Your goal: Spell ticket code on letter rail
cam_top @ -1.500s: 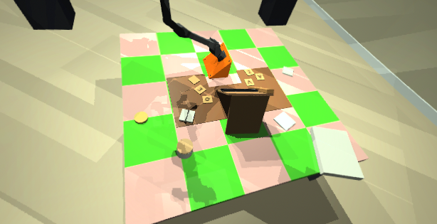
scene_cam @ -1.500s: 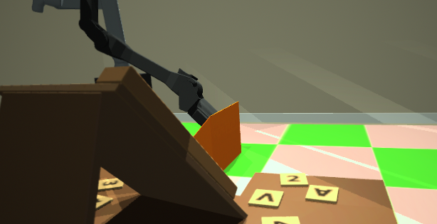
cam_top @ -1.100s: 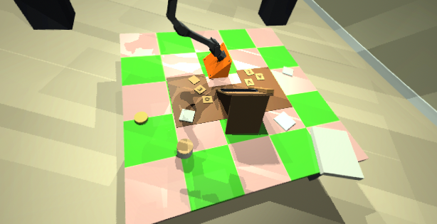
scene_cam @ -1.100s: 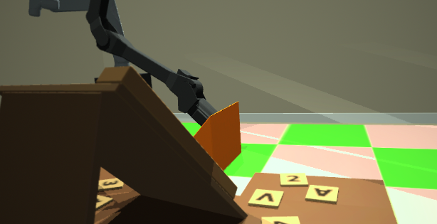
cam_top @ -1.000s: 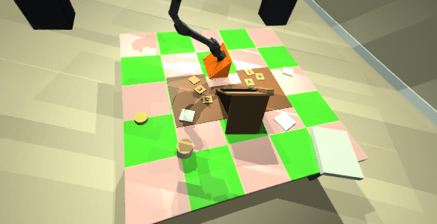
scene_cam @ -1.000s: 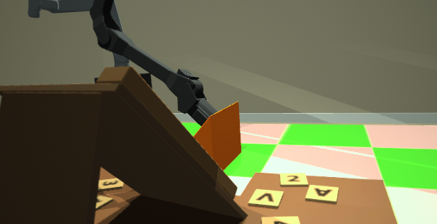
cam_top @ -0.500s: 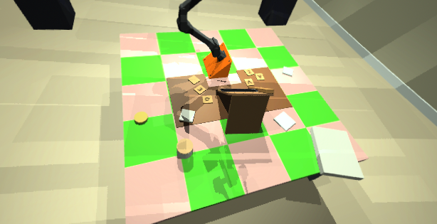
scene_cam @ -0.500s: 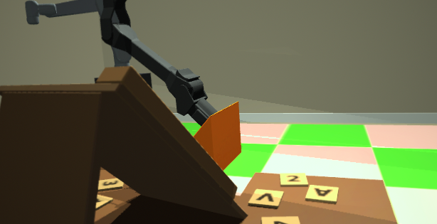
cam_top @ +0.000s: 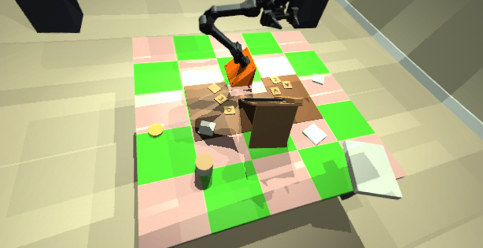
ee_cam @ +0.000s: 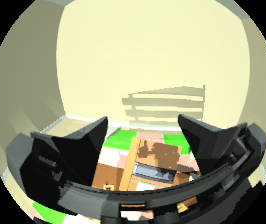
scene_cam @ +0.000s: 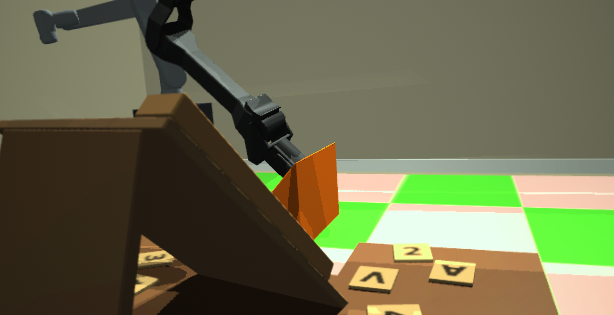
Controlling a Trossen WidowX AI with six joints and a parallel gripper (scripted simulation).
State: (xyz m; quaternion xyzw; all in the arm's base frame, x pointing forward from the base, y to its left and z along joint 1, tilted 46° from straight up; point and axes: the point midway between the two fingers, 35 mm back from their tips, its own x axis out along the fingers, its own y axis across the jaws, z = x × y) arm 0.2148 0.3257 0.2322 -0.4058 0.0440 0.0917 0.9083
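The tan tile is 500 mm below my gripper tip, 250 mm to the right of it and 60 mm behind it. From my gripper tip the other things lie so: ticket 420 mm below, 40 mm to the right, 40 mm ahead; then white slab 510 mm ahead, 490 mm below, 400 mm to the left.
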